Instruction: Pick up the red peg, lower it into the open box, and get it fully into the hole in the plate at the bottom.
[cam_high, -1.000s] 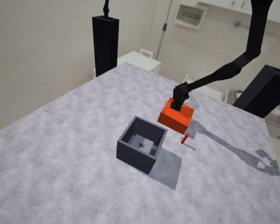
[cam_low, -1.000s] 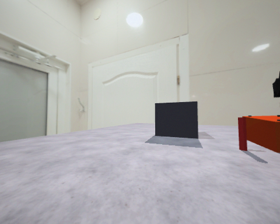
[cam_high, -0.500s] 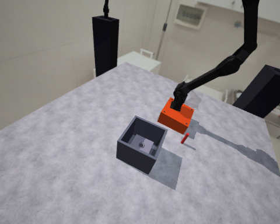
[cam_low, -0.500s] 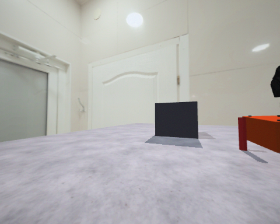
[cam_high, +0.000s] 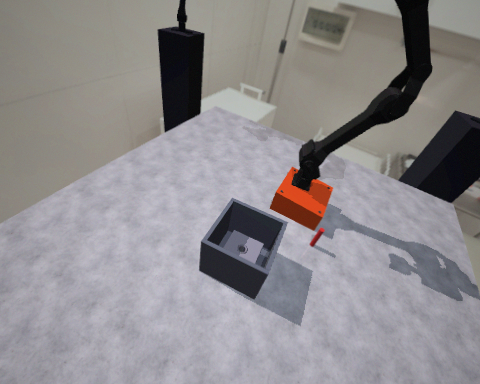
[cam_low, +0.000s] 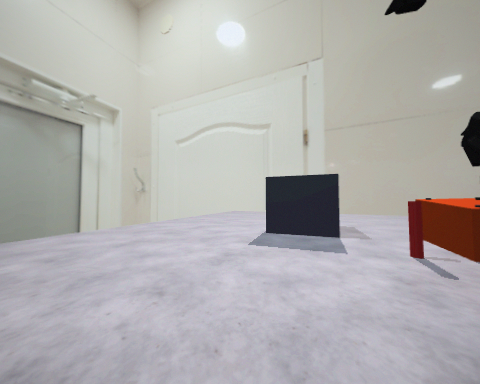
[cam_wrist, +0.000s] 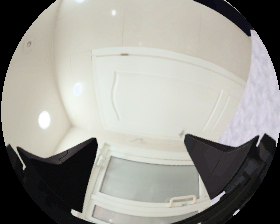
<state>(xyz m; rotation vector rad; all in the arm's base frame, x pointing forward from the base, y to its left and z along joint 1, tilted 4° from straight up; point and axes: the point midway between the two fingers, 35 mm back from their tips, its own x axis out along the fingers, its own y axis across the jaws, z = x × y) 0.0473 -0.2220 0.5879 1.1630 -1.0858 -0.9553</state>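
Now: gripper tip 65 cm above the red peg, 31 cm to the right of it and 11 cm short of it. Also, from my gripper tip: grey plate (64 cm below, 25 cm ahead, 11 cm to the left).
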